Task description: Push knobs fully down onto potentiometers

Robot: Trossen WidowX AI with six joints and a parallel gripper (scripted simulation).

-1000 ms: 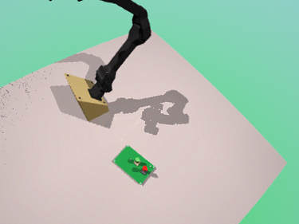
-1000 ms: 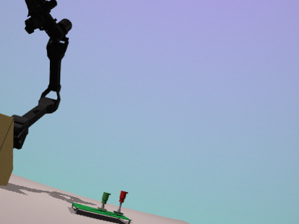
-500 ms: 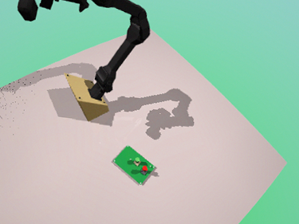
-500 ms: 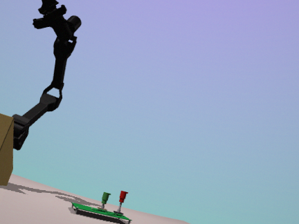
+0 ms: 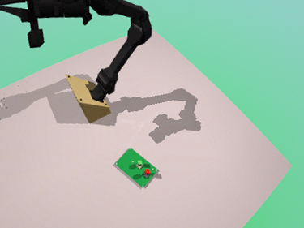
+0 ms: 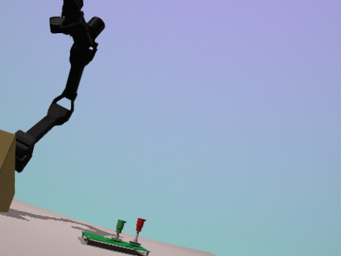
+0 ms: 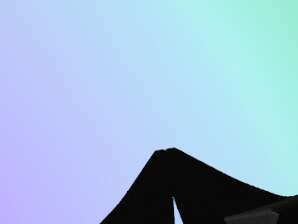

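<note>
The green knob is 32 cm ahead of my gripper tip, 23 cm to the left of it and 55 cm below it. The rest, counted from my gripper tip: red knob (37 cm ahead, 23 cm to the left, 53 cm below).
</note>
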